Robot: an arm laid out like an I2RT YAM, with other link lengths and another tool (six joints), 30 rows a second.
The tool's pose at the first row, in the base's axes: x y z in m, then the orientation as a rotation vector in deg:
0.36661, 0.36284, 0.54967, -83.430, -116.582, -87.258
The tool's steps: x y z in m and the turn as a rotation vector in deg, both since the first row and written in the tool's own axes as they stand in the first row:
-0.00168, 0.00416, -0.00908, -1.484, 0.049, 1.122
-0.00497, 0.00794, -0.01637, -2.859, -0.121, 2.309
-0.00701, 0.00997, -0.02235, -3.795, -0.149, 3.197
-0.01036, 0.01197, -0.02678, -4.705, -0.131, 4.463
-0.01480, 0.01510, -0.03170, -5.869, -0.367, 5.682
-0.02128, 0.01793, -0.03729, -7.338, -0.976, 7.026
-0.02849, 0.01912, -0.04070, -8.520, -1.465, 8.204
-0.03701, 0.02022, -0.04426, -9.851, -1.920, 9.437
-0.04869, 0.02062, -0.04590, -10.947, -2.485, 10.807
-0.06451, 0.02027, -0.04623, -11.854, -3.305, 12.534
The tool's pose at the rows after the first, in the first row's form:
0.36742, 0.35434, 0.55512, -84.807, -114.682, -88.671
0.36936, 0.34640, 0.55849, -86.409, -112.860, -89.813
0.36979, 0.34028, 0.56104, -87.458, -111.470, -90.583
0.37140, 0.33469, 0.56201, -88.726, -109.658, -91.170
0.37425, 0.32804, 0.56318, -90.302, -107.879, -91.964
0.37762, 0.31968, 0.56312, -92.460, -105.967, -92.899
0.38085, 0.31273, 0.56061, -94.251, -104.294, -93.591
0.38459, 0.30490, 0.55726, -96.081, -102.429, -94.432
0.39002, 0.29685, 0.55055, -98.030, -100.578, -94.861
0.39735, 0.28752, 0.54008, -100.419, -98.546, -94.765

